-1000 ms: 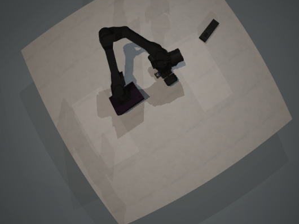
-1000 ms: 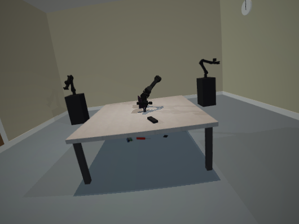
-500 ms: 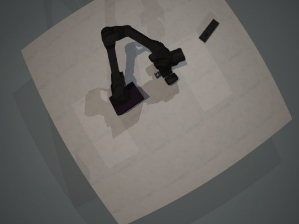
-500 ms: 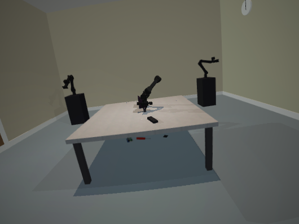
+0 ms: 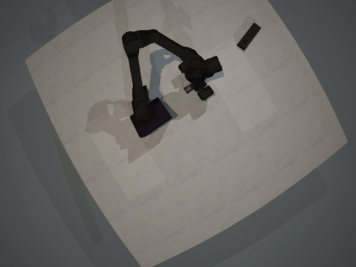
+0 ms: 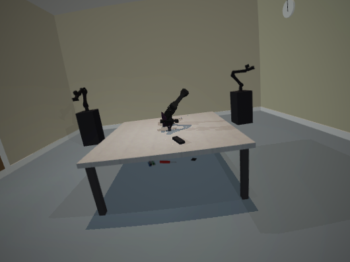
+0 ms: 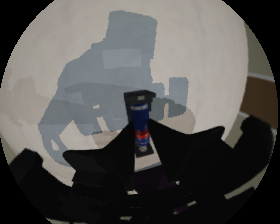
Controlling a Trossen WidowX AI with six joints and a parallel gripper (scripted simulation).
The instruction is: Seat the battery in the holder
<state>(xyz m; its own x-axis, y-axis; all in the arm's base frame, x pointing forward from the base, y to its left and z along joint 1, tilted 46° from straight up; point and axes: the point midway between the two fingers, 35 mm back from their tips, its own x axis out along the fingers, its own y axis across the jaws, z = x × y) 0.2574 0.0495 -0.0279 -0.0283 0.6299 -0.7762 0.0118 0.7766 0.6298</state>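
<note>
The battery is 1 cm above my gripper tip. The rest, counted from my gripper tip: red screwdriver: 34 cm ahead, 5 cm to the right, 20 cm below.
</note>
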